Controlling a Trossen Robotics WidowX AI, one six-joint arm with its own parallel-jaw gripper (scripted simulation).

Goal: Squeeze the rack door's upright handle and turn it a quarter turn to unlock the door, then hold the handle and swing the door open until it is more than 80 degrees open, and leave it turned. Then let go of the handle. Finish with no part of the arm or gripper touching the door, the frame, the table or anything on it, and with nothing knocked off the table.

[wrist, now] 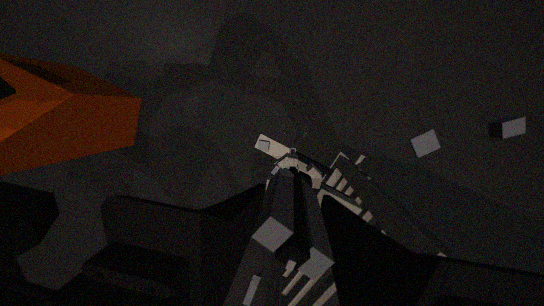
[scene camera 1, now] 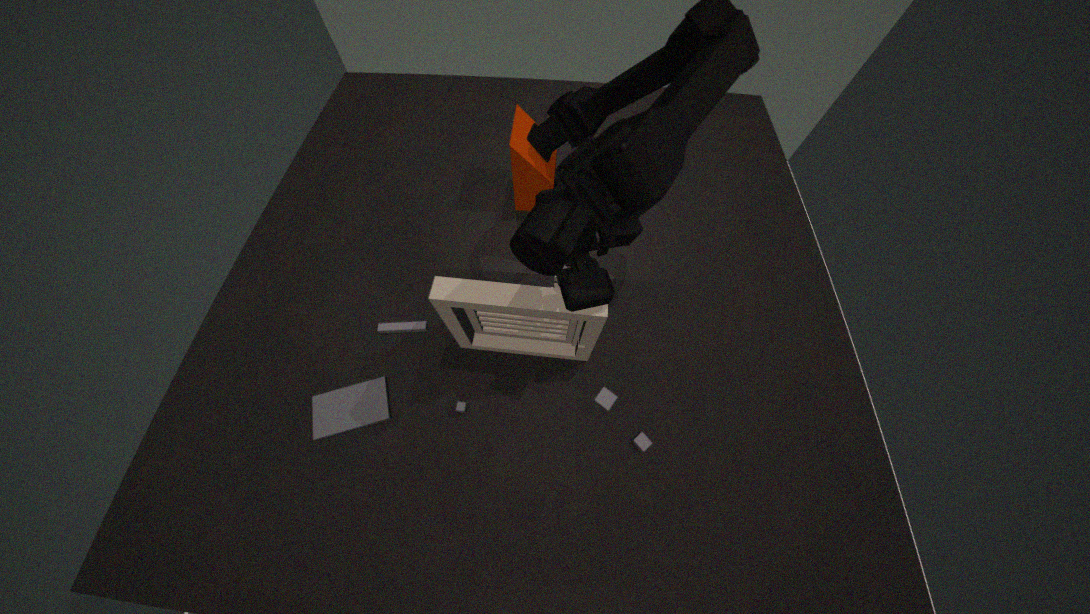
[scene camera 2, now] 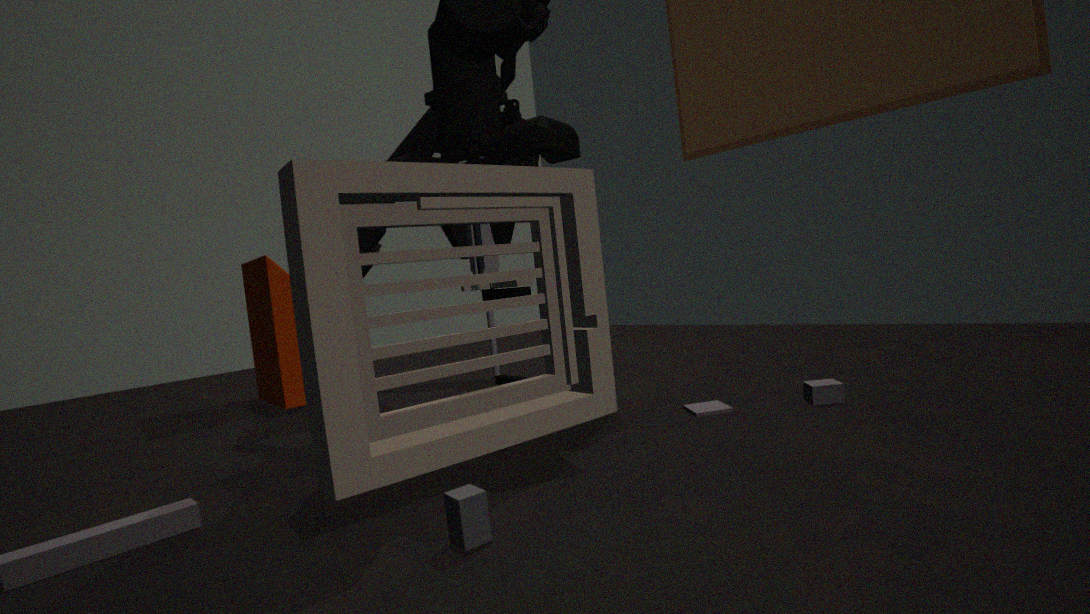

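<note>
My gripper is visible at (scene camera 2: 483,256), at (wrist: 293,195) and at (scene camera 1: 566,275). I also see a grey plate (scene camera 1: 348,408).
</note>
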